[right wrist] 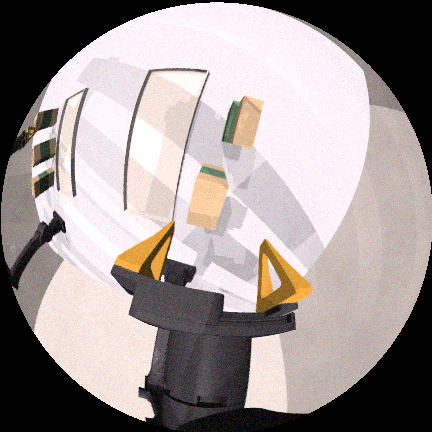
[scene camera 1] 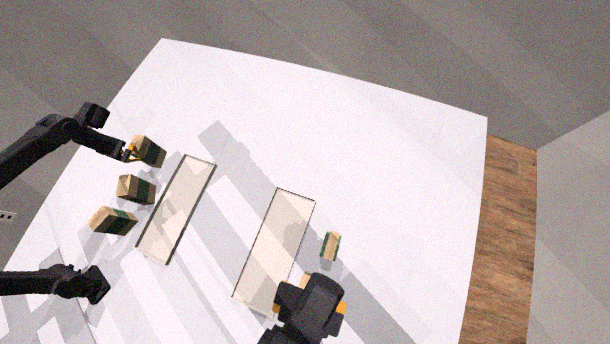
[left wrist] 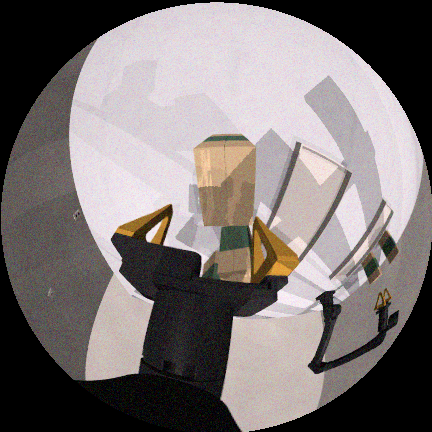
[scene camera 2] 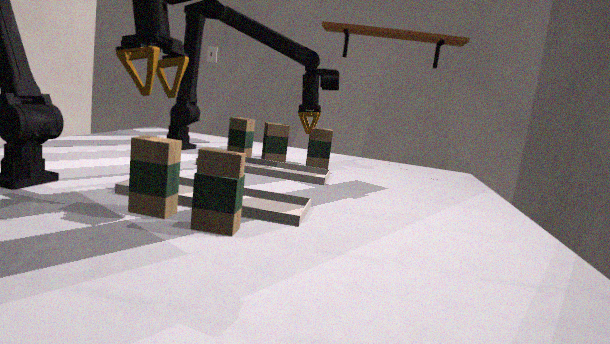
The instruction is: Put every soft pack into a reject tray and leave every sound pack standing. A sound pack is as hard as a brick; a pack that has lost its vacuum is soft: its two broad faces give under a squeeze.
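Seen in the pictures: left gripper, between the fingertips: (scene camera 1: 132, 155) (left wrist: 212, 213) (scene camera 2: 309, 133); right gripper, between the fingertips: (right wrist: 219, 234) (left wrist: 382, 289) (scene camera 2: 159, 96); left arm's base, origin of its link: (right wrist: 59, 220) (scene camera 1: 95, 284); right arm's base, origin of its link: (right wrist: 177, 268) (left wrist: 325, 293) (scene camera 2: 23, 181).
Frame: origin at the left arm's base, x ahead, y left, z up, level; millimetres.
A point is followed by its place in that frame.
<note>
Three tan packs with green bands stand in a row: the end pack (scene camera 1: 149, 151) @[x 498, y 167, z 91 mm] (scene camera 2: 319, 148) @[x 501, y 167, z 74 mm] (left wrist: 225, 175) @[x 499, y 195, z 135 mm] (right wrist: 46, 119), a middle one (scene camera 1: 136, 189) @[x 379, y 69, z 105 mm] (scene camera 2: 275, 142) @[x 380, y 72, z 79 mm] (right wrist: 44, 151) @[x 374, y 66, z 73 mm] and another (scene camera 1: 115, 221) @[x 249, y 49, z 94 mm] (scene camera 2: 241, 137) @[x 253, y 49, z 77 mm] (right wrist: 43, 182) @[x 240, y 49, z 73 mm]. My left gripper (scene camera 1: 131, 152) @[x 447, y 183, z 118 mm] (scene camera 2: 309, 131) @[x 447, y 183, z 118 mm] (left wrist: 212, 213) @[x 447, y 183, z 118 mm] is open and empty, close by the end pack's top. Two more packs stand beyond the trays: one (scene camera 1: 330, 246) @[x 666, y -559, z 141 mm] (scene camera 2: 217, 192) @[x 684, y -579, z 74 mm] (right wrist: 243, 122) @[x 664, y -556, z 141 mm], and one (scene camera 1: 304, 280) @[x 553, y -560, z 141 mm] (scene camera 2: 154, 177) @[x 554, y -600, z 75 mm] (right wrist: 207, 197) @[x 547, y -577, z 141 mm] partly hidden in scene camera 1. My right gripper (scene camera 2: 159, 95) @[x 549, y -594, z 218 mm] (right wrist: 219, 234) @[x 549, y -594, z 218 mm] is open and empty above the latter. Softness does not show.
Two shallow trays lie between the pack groups, a left one (scene camera 1: 175, 215) @[x 390, y -57, z 3 mm] (scene camera 2: 290, 174) @[x 535, y -72, z 16 mm] (left wrist: 315, 195) @[x 525, y -8, z 3 mm] (right wrist: 70, 135) @[x 453, y -58, z 3 mm] beside the three packs and a right one (scene camera 1: 280, 235) @[x 595, y -407, z 3 mm] (scene camera 2: 275, 215) @[x 720, y -442, z 14 mm] (right wrist: 160, 135) @[x 569, y -426, z 3 mm] beside the two. Both look empty. A wooden shelf (scene camera 2: 395, 34) is on the wall.
</note>
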